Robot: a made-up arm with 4 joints.
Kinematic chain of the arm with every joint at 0, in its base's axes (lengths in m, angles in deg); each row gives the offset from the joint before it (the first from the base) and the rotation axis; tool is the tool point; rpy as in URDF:
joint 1: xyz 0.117 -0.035 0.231 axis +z
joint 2: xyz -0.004 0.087 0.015 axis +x
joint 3: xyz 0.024 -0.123 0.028 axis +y
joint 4: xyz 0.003 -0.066 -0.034 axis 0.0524 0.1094 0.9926
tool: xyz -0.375 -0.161 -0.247 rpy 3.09 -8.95 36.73
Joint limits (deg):
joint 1: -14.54..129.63
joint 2: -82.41..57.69
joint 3: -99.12..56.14
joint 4: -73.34..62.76
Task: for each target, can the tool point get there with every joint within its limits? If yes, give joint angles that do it. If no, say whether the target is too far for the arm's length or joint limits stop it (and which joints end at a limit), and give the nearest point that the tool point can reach.
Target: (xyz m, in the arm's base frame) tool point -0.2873 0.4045 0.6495
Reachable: no: joint limits stop it (at a limit: joint 1, joint 2, joint 3) | nearest point -0.2385 0.2917 0.5967 | short by 0.134 m
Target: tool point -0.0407 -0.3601 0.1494
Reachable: yes | joints 28.35 -70.00 -3.71 -53.00
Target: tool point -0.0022 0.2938 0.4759
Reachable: no: joint limits stop it (at a limit: joint 1, joint 2, joint 3) | nearest point 0.0833 0.4122 0.4826 | short by 0.146 m
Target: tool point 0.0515 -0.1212 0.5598
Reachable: no: joint limits stop it (at a limit: joint 1, joint 2) | nearest point -0.0676 -0.3074 0.6945 | short by 0.259 m
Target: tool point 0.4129 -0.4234 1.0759
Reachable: no: too far | nearest point 0.2812 -0.2863 0.8101 | short by 0.327 m
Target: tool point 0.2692 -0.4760 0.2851
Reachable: yes | joints 6.24 -58.39 -63.47 -5.13
